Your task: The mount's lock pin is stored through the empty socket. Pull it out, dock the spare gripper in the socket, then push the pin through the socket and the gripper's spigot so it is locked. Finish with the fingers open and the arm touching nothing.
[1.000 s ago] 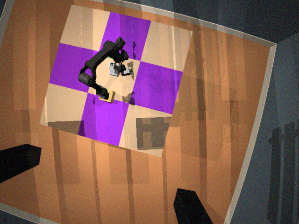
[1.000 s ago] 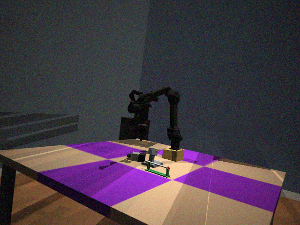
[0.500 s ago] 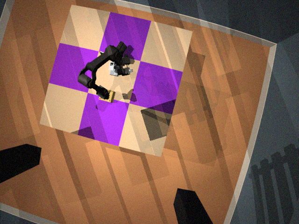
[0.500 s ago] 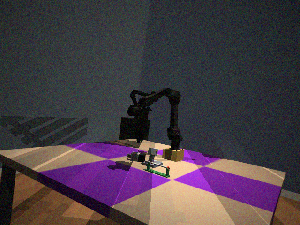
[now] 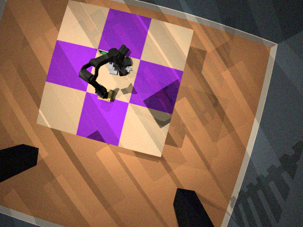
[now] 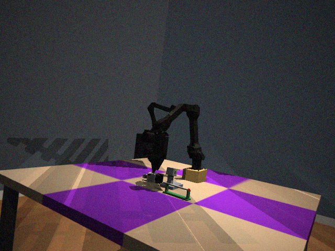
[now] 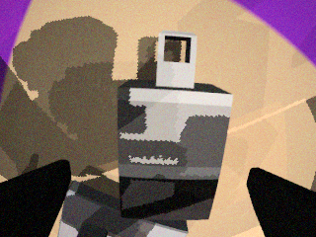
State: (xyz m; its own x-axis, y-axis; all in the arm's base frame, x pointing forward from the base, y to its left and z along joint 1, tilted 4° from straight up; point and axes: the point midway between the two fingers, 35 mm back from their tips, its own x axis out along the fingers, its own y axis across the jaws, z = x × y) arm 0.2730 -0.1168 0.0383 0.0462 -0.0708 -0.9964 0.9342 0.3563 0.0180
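The spare gripper lies 1 cm to the right of my gripper tip and 4 cm below it. Round my gripper tip: green rack 12 cm ahead, 21 cm to the left, 3 cm below; then mount 11 cm to the left, 1 cm below.
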